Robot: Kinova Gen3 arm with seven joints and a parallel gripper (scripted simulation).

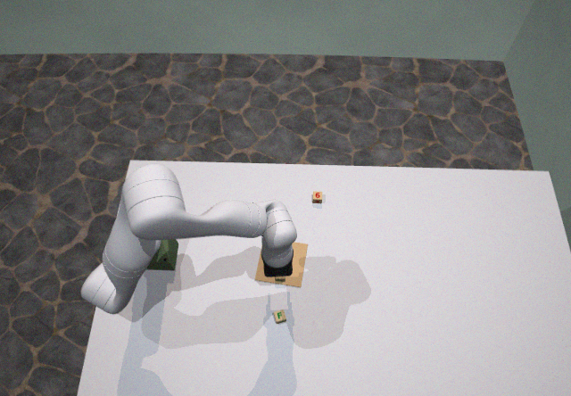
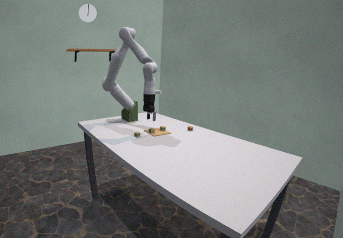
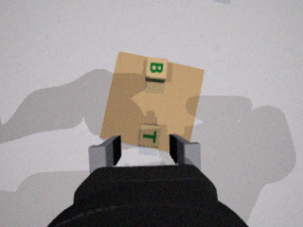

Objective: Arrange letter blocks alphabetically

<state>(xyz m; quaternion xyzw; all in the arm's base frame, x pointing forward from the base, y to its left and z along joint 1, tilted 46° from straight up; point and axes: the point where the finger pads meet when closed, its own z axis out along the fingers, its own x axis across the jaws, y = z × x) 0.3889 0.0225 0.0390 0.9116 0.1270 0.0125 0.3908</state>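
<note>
My gripper is now 2 cm short of the F block, 12 cm to the left of it and 10 cm above it. Round my hand: tan mat: 5 cm to the left, 11 cm below; 6 block: 8 cm ahead, 28 cm to the left, 10 cm below; B block: 1 cm behind, 10 cm to the left, 9 cm below.
</note>
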